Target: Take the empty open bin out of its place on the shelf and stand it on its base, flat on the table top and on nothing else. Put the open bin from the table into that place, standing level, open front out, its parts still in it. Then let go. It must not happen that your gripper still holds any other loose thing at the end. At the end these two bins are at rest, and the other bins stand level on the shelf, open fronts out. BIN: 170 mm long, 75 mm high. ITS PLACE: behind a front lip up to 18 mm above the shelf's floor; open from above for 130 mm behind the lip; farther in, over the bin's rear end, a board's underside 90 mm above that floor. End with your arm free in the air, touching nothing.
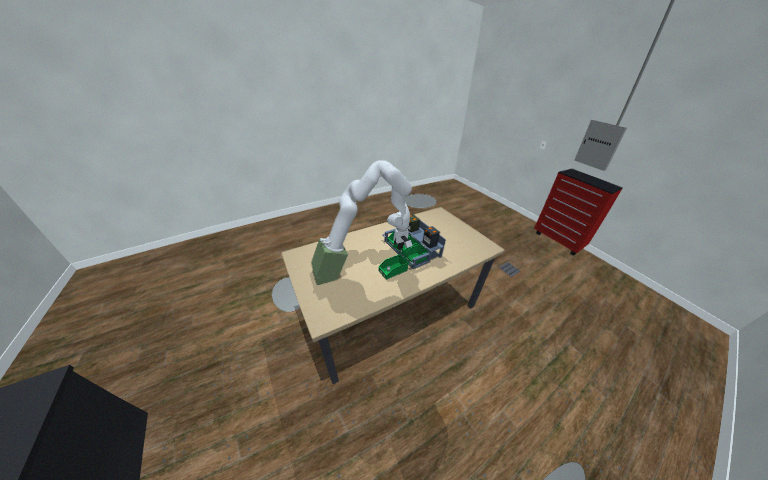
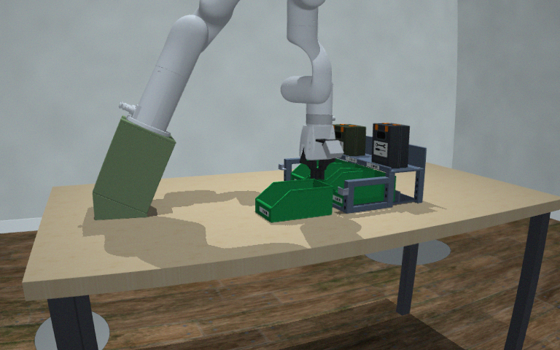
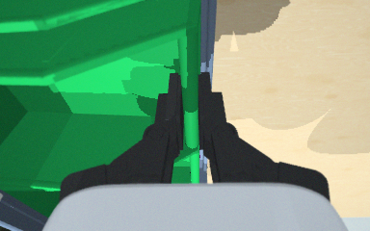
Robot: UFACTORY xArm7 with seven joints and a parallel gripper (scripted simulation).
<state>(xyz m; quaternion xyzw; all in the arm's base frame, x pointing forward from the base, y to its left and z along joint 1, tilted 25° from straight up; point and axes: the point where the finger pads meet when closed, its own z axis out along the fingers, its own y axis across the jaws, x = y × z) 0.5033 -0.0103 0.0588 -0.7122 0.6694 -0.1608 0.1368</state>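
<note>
The front lip is 6 cm below my hand and 2 cm behind it.
</note>
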